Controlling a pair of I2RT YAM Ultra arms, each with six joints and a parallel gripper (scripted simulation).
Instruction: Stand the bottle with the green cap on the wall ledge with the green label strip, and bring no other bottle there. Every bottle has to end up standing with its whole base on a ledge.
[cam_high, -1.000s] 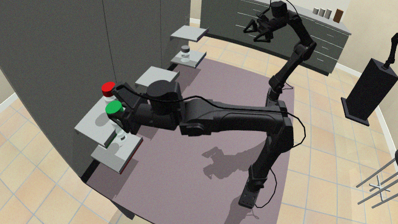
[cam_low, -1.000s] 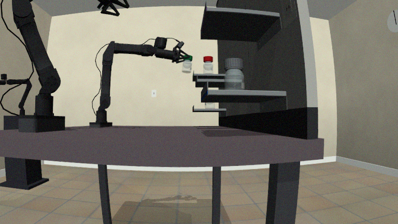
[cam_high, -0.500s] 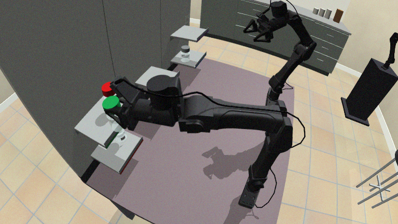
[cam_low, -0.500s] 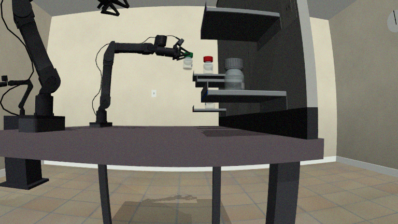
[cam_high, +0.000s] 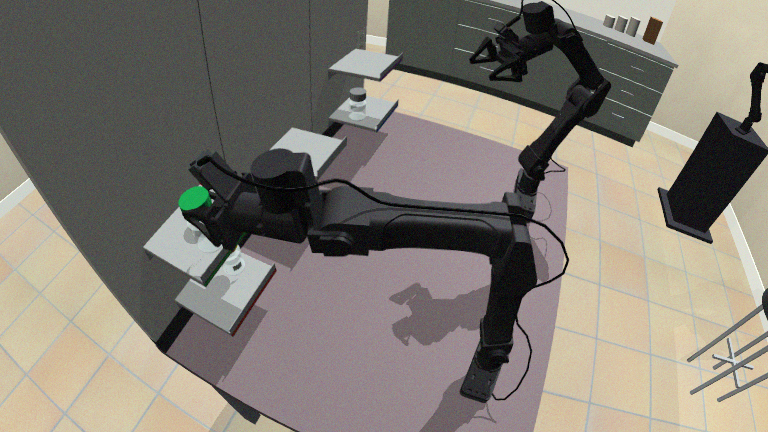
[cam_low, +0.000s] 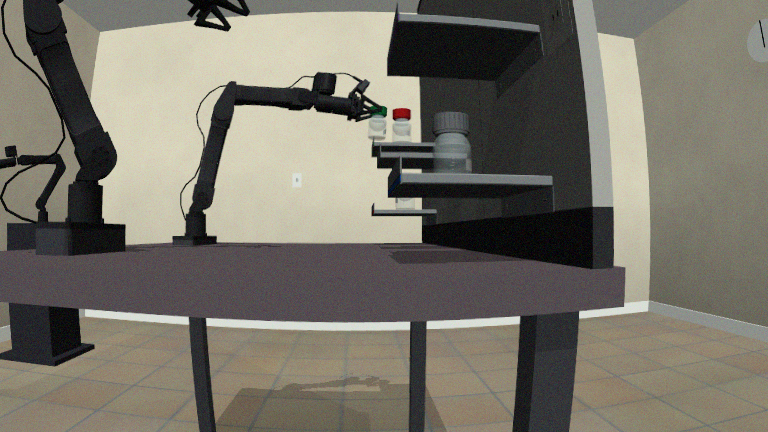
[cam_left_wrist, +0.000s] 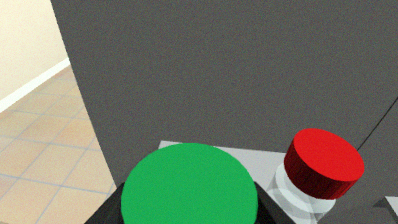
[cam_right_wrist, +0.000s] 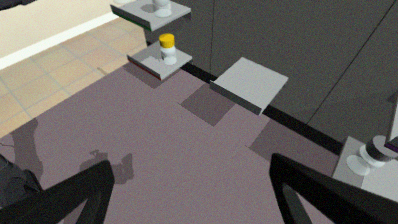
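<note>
Now: the red-capped bottle 60 mm ahead of my left hand, 100 mm to the right of it and 80 mm below it. Round my left hand: grey-capped bottle (60 mm ahead, 780 mm to the right, 270 mm below); then green-capped bottle (50 mm below).
</note>
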